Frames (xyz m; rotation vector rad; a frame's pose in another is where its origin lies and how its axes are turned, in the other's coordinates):
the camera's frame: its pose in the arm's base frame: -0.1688 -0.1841 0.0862 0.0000 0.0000 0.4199
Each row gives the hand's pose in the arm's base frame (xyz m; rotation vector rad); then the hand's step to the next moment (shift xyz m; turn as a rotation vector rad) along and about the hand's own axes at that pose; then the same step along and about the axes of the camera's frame.
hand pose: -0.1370 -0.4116 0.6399 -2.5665 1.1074 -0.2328
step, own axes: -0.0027 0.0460 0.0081 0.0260 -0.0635 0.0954
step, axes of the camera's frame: -0.0384 -0.0109 -0.0244 0.0977 0.0051 -0.0651
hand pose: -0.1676 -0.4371 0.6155 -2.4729 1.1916 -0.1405
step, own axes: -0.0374 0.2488 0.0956 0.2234 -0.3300 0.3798
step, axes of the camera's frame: -0.1990 -0.0012 -0.1813 0.4899 -0.0783 -0.2385
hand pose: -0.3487 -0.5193 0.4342 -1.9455 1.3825 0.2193
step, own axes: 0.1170 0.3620 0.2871 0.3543 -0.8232 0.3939
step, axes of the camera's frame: -0.1607 0.1148 -0.4338 0.9313 -0.2878 -0.0905
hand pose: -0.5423 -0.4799 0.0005 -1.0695 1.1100 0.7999
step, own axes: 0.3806 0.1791 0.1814 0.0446 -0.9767 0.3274
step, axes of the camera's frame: 0.0889 0.2083 -0.3982 0.9181 -0.4019 0.2423
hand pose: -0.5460 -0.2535 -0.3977 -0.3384 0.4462 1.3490
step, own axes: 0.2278 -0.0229 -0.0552 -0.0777 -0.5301 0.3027
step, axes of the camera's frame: 0.1144 0.1283 -0.1610 0.4855 -0.2420 0.2904
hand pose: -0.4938 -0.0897 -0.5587 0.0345 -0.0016 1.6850
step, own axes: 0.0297 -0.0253 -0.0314 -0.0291 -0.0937 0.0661
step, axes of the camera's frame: 0.0327 0.0216 -0.0312 0.0813 -0.0578 0.0636
